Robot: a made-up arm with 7 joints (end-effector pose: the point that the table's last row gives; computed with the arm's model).
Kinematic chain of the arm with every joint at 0, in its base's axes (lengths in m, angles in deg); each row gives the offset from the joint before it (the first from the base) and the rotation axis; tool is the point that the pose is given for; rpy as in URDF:
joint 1: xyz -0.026 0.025 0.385 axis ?
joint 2: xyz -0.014 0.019 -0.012 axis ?
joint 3: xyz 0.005 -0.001 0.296 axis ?
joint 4: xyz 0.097 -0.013 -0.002 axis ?
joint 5: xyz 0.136 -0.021 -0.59 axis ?
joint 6: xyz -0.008 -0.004 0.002 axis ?
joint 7: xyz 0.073 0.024 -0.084 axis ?
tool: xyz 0.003 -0.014 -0.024 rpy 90 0 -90
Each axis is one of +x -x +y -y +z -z.
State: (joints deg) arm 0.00 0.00 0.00 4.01 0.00 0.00 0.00
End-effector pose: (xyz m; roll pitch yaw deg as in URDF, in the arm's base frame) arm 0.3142 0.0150 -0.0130 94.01 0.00 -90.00
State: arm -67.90 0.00 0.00 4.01 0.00 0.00 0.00
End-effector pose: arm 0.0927 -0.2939 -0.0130 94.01 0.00 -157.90
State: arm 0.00 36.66 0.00 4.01 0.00 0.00 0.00
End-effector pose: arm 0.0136 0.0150 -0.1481 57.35 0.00 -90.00
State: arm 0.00 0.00 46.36 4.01 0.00 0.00 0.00
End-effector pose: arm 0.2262 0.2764 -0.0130 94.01 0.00 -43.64
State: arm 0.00 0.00 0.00 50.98 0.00 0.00 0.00
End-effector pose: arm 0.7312 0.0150 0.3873 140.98 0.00 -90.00
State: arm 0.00 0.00 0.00 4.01 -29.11 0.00 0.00
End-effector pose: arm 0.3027 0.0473 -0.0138 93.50 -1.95 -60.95
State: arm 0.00 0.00 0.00 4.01 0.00 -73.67 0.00
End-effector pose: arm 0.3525 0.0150 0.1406 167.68 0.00 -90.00
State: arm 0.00 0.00 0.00 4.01 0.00 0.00 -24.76
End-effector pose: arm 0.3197 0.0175 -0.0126 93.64 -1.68 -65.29
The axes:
joint 1: +z
joint 2: +y
joint 3: +z
joint 4: -y
joint 5: -z
joint 6: +y
joint 7: -z

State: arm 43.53 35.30 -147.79 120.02 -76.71 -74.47 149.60
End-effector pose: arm 0.2482 -0.1631 1.1553 -177.93 0.99 -105.58
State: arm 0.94 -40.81 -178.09 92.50 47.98 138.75 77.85
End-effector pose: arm -0.7665 -0.0582 0.2481 -9.84 -40.37 69.37
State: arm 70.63 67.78 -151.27 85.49 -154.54 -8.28 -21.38
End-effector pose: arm 0.3086 -0.0931 1.1160 -50.29 26.82 -1.82
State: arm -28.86 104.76 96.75 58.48 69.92 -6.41 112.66
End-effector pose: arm 0.4215 0.6920 0.3529 -149.68 -76.03 -30.09
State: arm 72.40 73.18 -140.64 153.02 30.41 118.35 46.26
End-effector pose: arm 0.4118 0.6379 0.8398 171.23 -6.81 -156.45
